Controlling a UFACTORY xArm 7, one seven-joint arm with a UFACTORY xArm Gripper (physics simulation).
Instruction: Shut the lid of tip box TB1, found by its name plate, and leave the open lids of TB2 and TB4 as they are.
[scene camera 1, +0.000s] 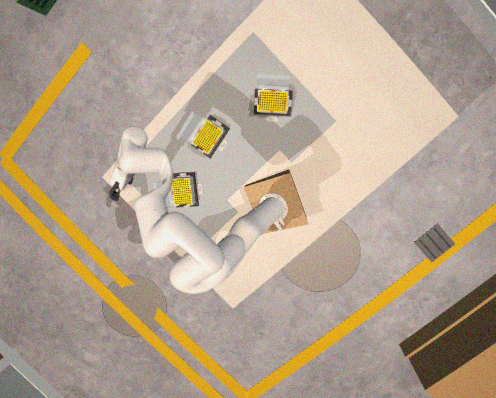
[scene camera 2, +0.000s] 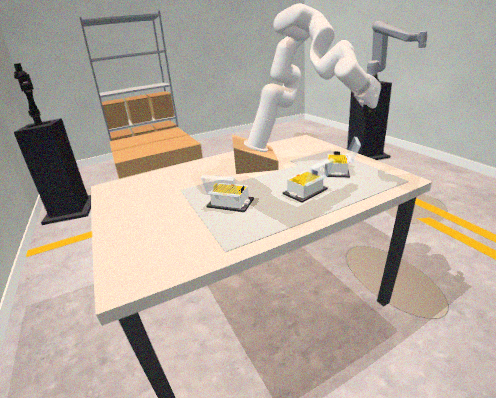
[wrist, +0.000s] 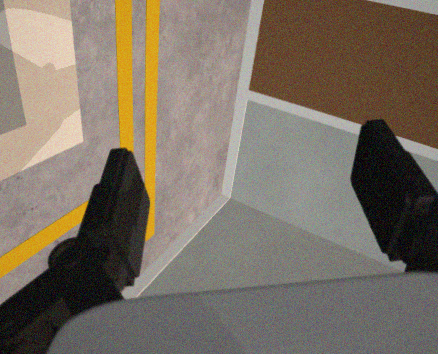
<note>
The pictures show: the gripper and a grey mat.
</note>
